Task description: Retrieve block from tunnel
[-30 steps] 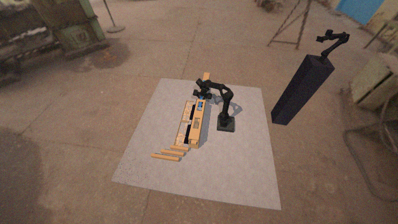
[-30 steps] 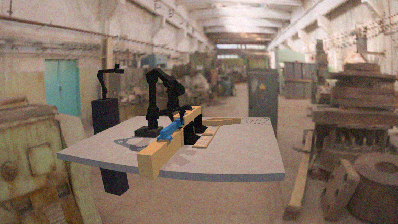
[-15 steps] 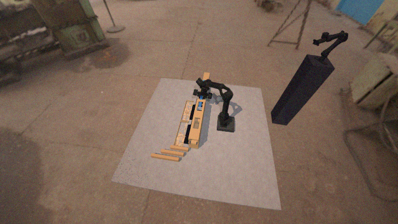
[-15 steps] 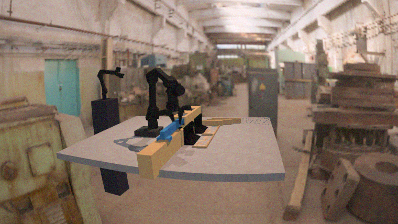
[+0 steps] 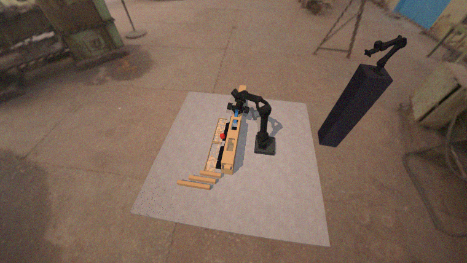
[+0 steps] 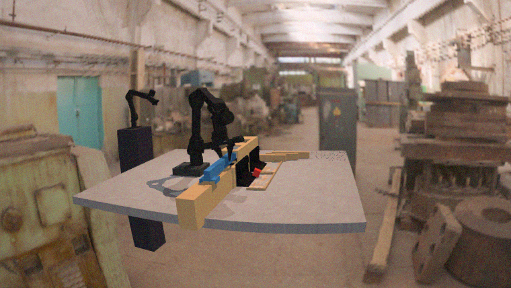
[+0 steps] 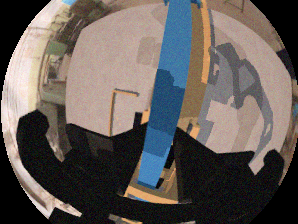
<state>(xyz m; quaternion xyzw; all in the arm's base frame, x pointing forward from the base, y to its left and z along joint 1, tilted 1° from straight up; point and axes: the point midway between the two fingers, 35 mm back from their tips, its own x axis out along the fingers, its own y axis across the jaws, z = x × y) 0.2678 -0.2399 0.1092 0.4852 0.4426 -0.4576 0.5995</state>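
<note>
Now: the covered tunnel 2 cm ahead of my gripper tip, 6 cm to the left of it and 5 cm below it. The rest, counted from my gripper tip: red block 8 cm ahead, 20 cm to the left, 10 cm below.
</note>
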